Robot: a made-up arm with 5 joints. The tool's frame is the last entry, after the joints. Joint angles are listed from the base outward.
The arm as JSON. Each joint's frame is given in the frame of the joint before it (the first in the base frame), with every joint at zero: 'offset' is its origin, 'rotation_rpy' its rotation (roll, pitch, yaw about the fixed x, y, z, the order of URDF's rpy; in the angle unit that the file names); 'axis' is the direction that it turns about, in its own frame. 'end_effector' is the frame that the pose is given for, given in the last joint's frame.
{
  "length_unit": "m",
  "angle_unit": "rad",
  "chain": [
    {
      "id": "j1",
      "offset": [
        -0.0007,
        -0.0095,
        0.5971
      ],
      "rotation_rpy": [
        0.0,
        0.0,
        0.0
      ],
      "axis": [
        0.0,
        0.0,
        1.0
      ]
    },
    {
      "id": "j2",
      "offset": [
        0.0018,
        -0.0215,
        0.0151
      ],
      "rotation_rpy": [
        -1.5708,
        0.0,
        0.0
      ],
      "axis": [
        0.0,
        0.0,
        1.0
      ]
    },
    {
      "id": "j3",
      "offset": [
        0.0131,
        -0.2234,
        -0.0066
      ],
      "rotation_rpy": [
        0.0,
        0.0,
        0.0
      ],
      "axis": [
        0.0,
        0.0,
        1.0
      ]
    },
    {
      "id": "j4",
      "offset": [
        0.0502,
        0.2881,
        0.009
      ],
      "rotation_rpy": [
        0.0,
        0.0,
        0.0
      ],
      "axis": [
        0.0,
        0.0,
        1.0
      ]
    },
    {
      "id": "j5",
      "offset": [
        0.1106,
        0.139,
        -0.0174
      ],
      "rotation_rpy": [
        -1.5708,
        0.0,
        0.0
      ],
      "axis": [
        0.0,
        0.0,
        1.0
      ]
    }
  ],
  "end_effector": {
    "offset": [
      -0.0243,
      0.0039,
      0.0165
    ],
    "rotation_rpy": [
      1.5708,
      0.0,
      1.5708
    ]
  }
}
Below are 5 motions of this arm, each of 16 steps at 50 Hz.
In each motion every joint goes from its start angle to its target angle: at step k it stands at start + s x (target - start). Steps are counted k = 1, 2, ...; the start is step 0. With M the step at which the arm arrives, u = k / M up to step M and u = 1 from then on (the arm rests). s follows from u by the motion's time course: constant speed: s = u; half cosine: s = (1 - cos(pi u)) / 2; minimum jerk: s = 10 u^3 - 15 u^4 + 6 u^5.
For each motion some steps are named. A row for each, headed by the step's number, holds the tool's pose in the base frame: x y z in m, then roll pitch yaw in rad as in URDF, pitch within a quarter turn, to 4 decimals.
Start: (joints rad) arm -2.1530 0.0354 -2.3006 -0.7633 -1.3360
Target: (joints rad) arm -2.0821 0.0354 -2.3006 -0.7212 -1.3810
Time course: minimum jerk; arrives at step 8
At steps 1, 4, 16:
1: -0.1185 -0.0777 1.2248 1.5443 -0.1107 1.2253
4: -0.1176 -0.0841 1.2267 1.5424 -0.1311 1.2382
16: -0.1164 -0.0909 1.2285 1.5413 -0.1524 1.2515

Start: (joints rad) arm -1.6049 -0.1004 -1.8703 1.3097 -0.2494
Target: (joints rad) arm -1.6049 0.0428 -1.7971 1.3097 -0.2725
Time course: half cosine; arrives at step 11
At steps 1, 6, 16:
1: -0.0607 -0.4119 0.9237 -0.9294 -0.1515 -2.9763
6: -0.0619 -0.4372 0.8742 -1.0486 -0.1333 -2.9488
16: -0.0626 -0.4527 0.8343 -1.1406 -0.1160 -2.9286

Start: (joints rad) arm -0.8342 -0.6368 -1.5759 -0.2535 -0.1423
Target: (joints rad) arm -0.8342 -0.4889 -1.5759 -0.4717 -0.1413
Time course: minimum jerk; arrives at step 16
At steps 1, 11, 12, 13, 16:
1: 0.0404 -0.1201 1.1881 0.9005 -0.0888 -2.5164
11: 0.0657 -0.1479 1.1771 0.9578 -0.0818 -2.5206
12: 0.0680 -0.1504 1.1757 0.9631 -0.0811 -2.5210
13: 0.0696 -0.1522 1.1747 0.9670 -0.0806 -2.5212
16: 0.0711 -0.1538 1.1738 0.9704 -0.0802 -2.5215

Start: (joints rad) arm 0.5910 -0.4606 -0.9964 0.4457 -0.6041
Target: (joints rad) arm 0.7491 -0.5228 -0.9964 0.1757 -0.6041
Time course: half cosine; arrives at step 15
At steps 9, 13, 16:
9: 0.3213 0.1891 0.8787 -0.4083 -0.5646 -0.6488
13: 0.3050 0.1983 0.9000 -0.2910 -0.5842 -0.6648
16: 0.3025 0.1994 0.9030 -0.2740 -0.5865 -0.6674

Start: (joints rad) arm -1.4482 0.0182 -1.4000 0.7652 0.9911
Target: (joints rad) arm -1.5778 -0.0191 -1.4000 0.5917 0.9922
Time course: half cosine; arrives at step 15
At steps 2, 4, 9, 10, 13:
2: 0.0370 -0.4867 0.7600 -1.1939 0.5121 2.3672
4: 0.0295 -0.4880 0.7658 -1.1752 0.5321 2.3606
9: -0.0008 -0.4908 0.7891 -1.0957 0.6106 2.3399
10: -0.0068 -0.4909 0.7937 -1.0791 0.6255 2.3370
13: -0.0197 -0.4906 0.8038 -1.0421 0.6575 2.3322

